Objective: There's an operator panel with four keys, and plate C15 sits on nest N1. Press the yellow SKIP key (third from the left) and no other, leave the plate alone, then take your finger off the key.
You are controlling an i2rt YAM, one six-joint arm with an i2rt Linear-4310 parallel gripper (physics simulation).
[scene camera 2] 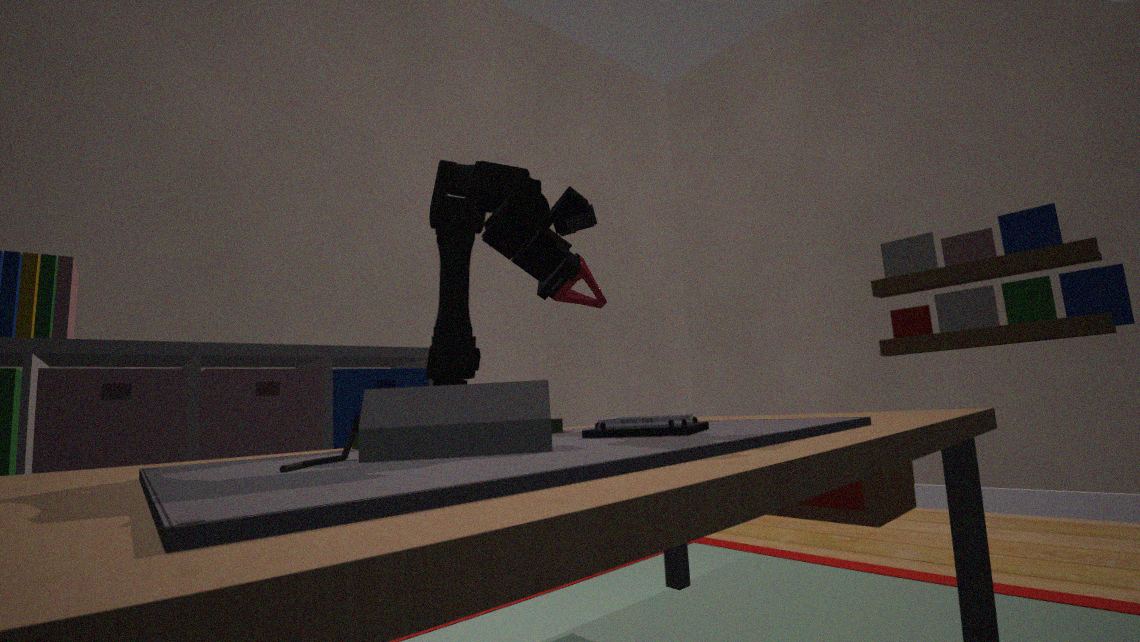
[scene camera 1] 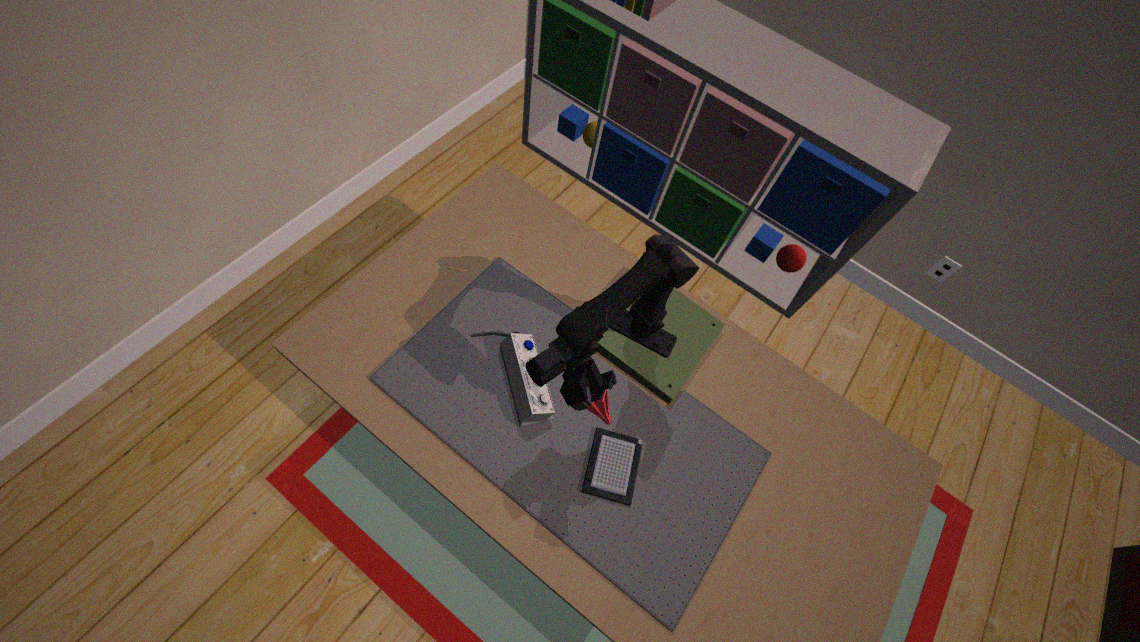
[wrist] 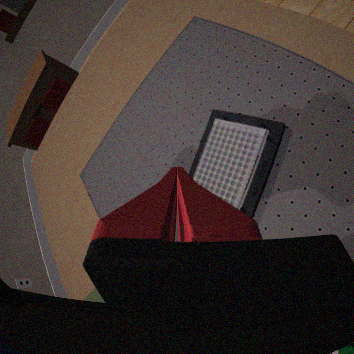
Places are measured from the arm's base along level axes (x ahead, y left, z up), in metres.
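Pixels of known places: gripper, fingertip midpoint: (scene camera 2: 604,304) (scene camera 1: 609,423) (wrist: 176,175); arm's base, origin of the base link: (scene camera 1: 639,331).
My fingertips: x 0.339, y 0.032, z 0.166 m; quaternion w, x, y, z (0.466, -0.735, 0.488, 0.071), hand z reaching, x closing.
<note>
For each thing: its top centre in the pictures, then the offset to it from my fingertips. "pt": a spot on its surface instead. Level surfaces: height alone.
- operator panel, middle of its top: (scene camera 2: 458,385) (scene camera 1: 527,370) 0.062 m back, 0.231 m right, 0.114 m down
- white gridded plate, middle of its top: (wrist: 224,162) (scene camera 2: 645,416) (scene camera 1: 614,463) 0.021 m ahead, 0.060 m left, 0.171 m down
- dark nest, middle of its top: (wrist: 225,163) (scene camera 2: 646,419) (scene camera 1: 614,464) 0.021 m ahead, 0.060 m left, 0.176 m down
- grey perforated board, its level: 0.198 m down
- cable, surface spot: (scene camera 2: 315,462) (scene camera 1: 494,334) pt 0.140 m back, 0.375 m right, 0.194 m down
The operator panel (scene camera 1: 532,405) (scene camera 2: 454,410), a pale box, stands on the grey board. In scene view 1 its blue key (scene camera 1: 528,345) shows at the far end. The arm covers the panel's middle; I cannot make out the yellow SKIP key. The panel does not show in the wrist view. The white gridded plate (scene camera 1: 614,462) (scene camera 2: 644,421) (wrist: 230,160) sits flat on the dark nest (scene camera 1: 607,498) (scene camera 2: 647,431) (wrist: 267,167). My gripper (scene camera 1: 609,421) (scene camera 2: 603,303) (wrist: 176,175) has its red fingers shut and empty. It hangs well above the board, between panel and plate, touching neither.
The grey perforated board (scene camera 1: 686,526) (scene camera 2: 279,510) (wrist: 150,130) lies on the tan table (scene camera 1: 829,446) (scene camera 2: 446,494) (wrist: 100,125). The arm stands on a green base (scene camera 1: 694,319). A cable (scene camera 1: 488,333) (scene camera 2: 315,462) leaves the panel's far end. A cube shelf (scene camera 1: 929,171) stands behind the table.
</note>
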